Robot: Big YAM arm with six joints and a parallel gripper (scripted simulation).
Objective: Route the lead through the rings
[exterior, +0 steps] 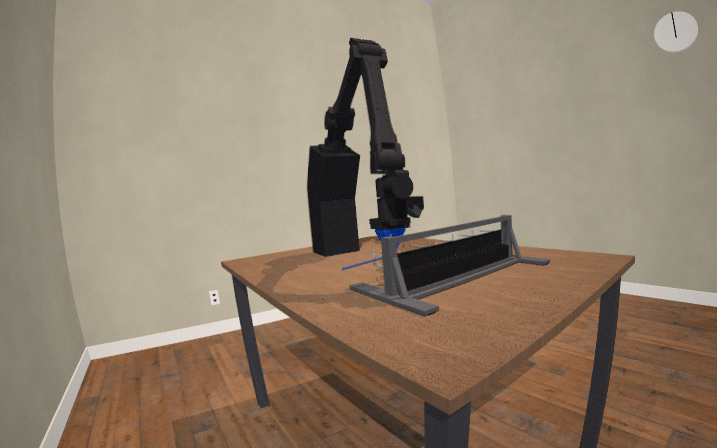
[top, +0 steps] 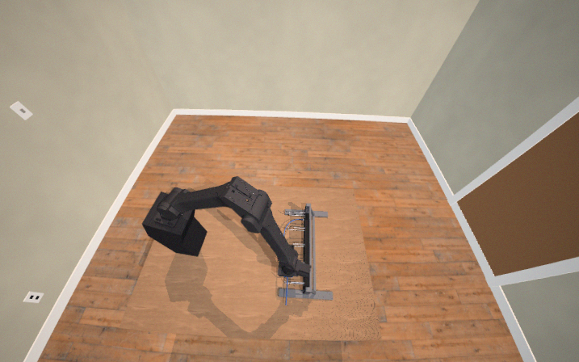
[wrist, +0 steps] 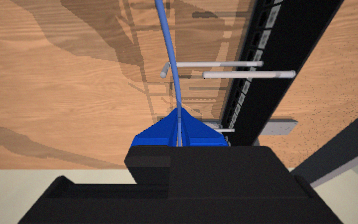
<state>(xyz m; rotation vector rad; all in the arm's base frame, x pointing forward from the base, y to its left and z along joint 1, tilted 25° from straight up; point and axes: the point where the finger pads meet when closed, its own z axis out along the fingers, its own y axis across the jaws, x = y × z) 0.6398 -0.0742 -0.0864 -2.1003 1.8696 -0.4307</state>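
Right now the grey rack is 90 mm ahead of my hand, 160 mm to the left of it and 20 mm below it.
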